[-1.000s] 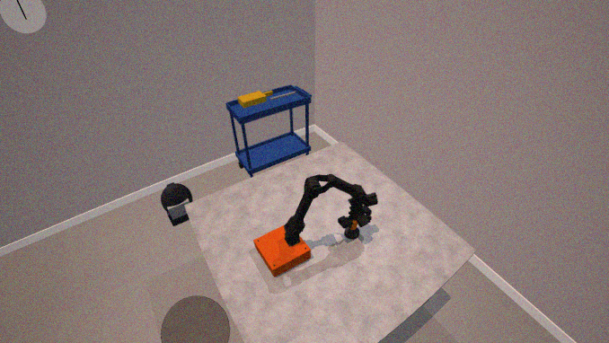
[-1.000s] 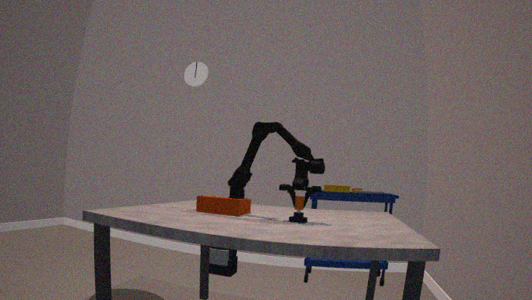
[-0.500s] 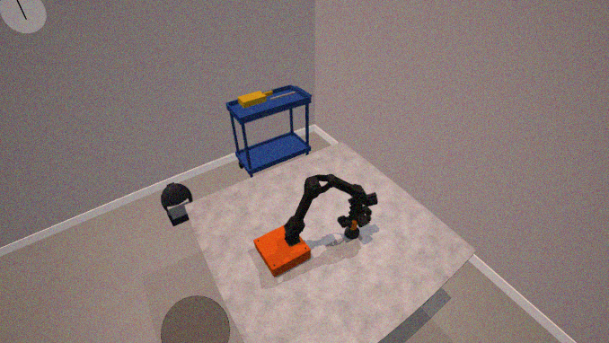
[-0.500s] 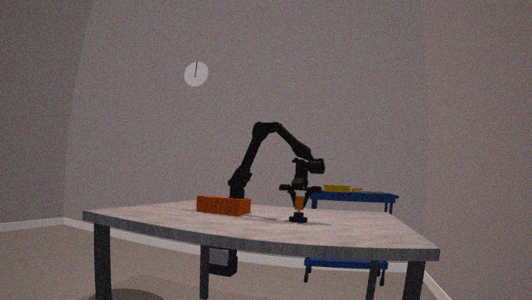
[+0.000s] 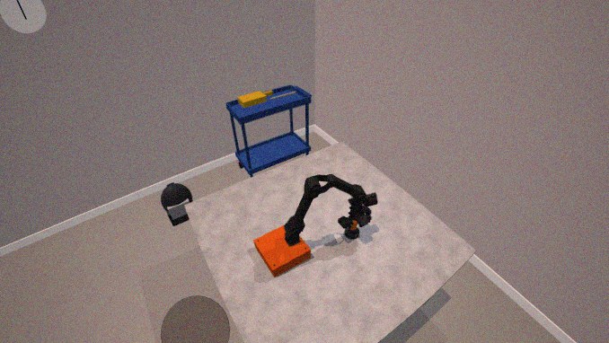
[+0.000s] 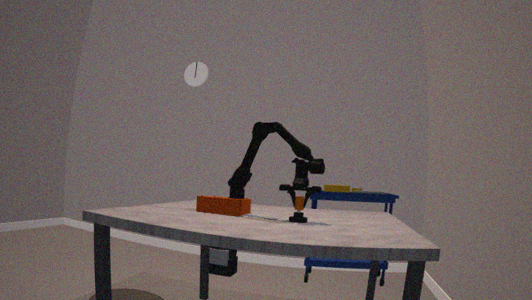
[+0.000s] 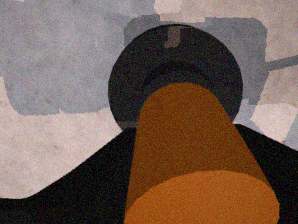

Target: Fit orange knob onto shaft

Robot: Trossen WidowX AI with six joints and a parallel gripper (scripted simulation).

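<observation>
Now: gripper tip 40 mm above the pedestal. The rest, counted from my gripper tip: orange knob 30 mm above.
</observation>
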